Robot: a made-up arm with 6 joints. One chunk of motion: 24 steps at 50 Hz.
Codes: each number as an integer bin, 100 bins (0 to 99) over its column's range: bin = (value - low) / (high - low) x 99, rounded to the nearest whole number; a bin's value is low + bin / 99 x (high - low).
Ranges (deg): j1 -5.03..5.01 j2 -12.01..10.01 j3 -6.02..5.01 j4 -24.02..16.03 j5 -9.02..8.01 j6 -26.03..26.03
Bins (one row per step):
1: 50 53 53 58 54 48
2: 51 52 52 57 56 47
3: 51 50 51 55 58 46
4: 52 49 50 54 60 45
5: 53 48 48 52 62 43
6: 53 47 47 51 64 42
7: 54 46 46 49 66 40
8: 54 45 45 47 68 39
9: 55 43 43 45 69 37
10: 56 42 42 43 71 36
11: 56 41 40 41 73 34
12: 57 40 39 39 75 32
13: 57 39 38 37 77 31
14: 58 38 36 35 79 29
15: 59 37 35 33 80 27
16: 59 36 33 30 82 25
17: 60 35 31 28 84 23
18: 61 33 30 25 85 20
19: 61 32 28 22 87 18
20: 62 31 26 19 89 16
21: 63 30 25 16 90 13
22: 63 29 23 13 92 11
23: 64 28 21 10 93 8
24: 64 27 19 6 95 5
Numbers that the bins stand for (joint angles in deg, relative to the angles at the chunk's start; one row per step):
1: 0.04 -0.22 -0.12 -0.56 0.27 -0.79
2: 0.14 -0.44 -0.23 -0.96 0.61 -1.31
3: 0.14 -0.89 -0.34 -1.77 0.96 -1.84
4: 0.24 -1.11 -0.45 -2.17 1.30 -2.37
5: 0.34 -1.33 -0.67 -2.98 1.65 -3.42
6: 0.34 -1.56 -0.78 -3.39 1.99 -3.94
7: 0.45 -1.78 -0.89 -4.20 2.33 -5.00
8: 0.45 -2.00 -1.01 -5.01 2.68 -5.52
9: 0.55 -2.45 -1.23 -5.82 2.85 -6.57
10: 0.65 -2.67 -1.34 -6.62 3.19 -7.10
11: 0.65 -2.89 -1.56 -7.43 3.54 -8.15
12: 0.75 -3.11 -1.67 -8.24 3.88 -9.20
13: 0.75 -3.34 -1.79 -9.05 4.23 -9.73
14: 0.85 -3.56 -2.01 -9.86 4.57 -10.78
15: 0.95 -3.78 -2.12 -10.67 4.74 -11.83
16: 0.95 -4.00 -2.34 -11.88 5.09 -12.88
17: 1.05 -4.23 -2.57 -12.69 5.43 -13.94
18: 1.16 -4.67 -2.68 -13.91 5.60 -15.51
19: 1.16 -4.89 -2.90 -15.12 5.95 -16.56
20: 1.26 -5.11 -3.12 -16.33 6.29 -17.62
21: 1.36 -5.34 -3.23 -17.55 6.46 -19.19
22: 1.36 -5.56 -3.46 -18.76 6.81 -20.25
23: 1.46 -5.78 -3.68 -19.97 6.98 -21.82
24: 1.46 -6.00 -3.90 -21.59 7.32 -23.40

